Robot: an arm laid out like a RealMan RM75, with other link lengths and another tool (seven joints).
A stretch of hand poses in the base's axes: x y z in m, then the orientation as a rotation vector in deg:
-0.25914, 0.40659, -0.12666, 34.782, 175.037, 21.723
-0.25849, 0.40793, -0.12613, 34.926, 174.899, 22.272
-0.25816, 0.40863, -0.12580, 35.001, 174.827, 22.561
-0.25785, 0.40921, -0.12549, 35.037, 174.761, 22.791
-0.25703, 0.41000, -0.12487, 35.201, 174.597, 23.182
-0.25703, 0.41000, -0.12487, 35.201, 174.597, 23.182
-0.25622, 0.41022, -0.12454, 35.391, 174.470, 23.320
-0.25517, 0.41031, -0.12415, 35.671, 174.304, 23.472
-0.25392, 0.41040, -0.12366, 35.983, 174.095, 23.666
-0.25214, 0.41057, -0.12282, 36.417, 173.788, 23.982
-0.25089, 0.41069, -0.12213, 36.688, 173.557, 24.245
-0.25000, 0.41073, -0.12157, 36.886, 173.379, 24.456
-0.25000, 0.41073, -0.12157, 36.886, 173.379, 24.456
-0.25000, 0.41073, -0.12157, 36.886, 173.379, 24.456
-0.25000, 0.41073, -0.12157, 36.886, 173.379, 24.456
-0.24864, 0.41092, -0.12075, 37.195, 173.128, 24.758
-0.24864, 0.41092, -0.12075, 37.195, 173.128, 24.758
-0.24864, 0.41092, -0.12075, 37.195, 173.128, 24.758
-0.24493, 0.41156, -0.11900, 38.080, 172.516, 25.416
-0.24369, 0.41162, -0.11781, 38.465, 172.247, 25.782
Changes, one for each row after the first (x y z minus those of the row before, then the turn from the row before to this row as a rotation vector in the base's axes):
0.00065, 0.00134, 0.00053, 0.344, -0.095, -0.110
0.00033, 0.00070, 0.00033, 0.181, -0.049, -0.057
0.00031, 0.00058, 0.00031, 0.143, -0.053, -0.034
0.00082, 0.00079, 0.00062, 0.241, -0.111, -0.131
0.00000, 0.00000, 0.00000, 0.000, 0.000, 0.000
0.00081, 0.00022, 0.00033, 0.083, -0.068, -0.142
0.00105, 0.00009, 0.00039, 0.092, -0.080, -0.205
0.00125, 0.00009, 0.00049, 0.116, -0.111, -0.235
0.00178, 0.00017, 0.00084, 0.190, -0.168, -0.330
0.00125, 0.00012, 0.00069, 0.157, -0.141, -0.215
0.00089, 0.00004, 0.00056, 0.126, -0.111, -0.159
0.00000, 0.00000, 0.00000, 0.000, 0.000, 0.000
0.00000, 0.00000, 0.00000, 0.000, 0.000, 0.000
0.00000, 0.00000, 0.00000, 0.000, 0.000, 0.000
0.00136, 0.00019, 0.00082, 0.183, -0.147, -0.242
0.00000, 0.00000, 0.00000, 0.000, 0.000, 0.000
0.00000, 0.00000, 0.00000, 0.000, 0.000, 0.000
0.00371, 0.00064, 0.00175, 0.405, -0.315, -0.670
0.00124, 0.00006, 0.00119, 0.229, -0.137, -0.290

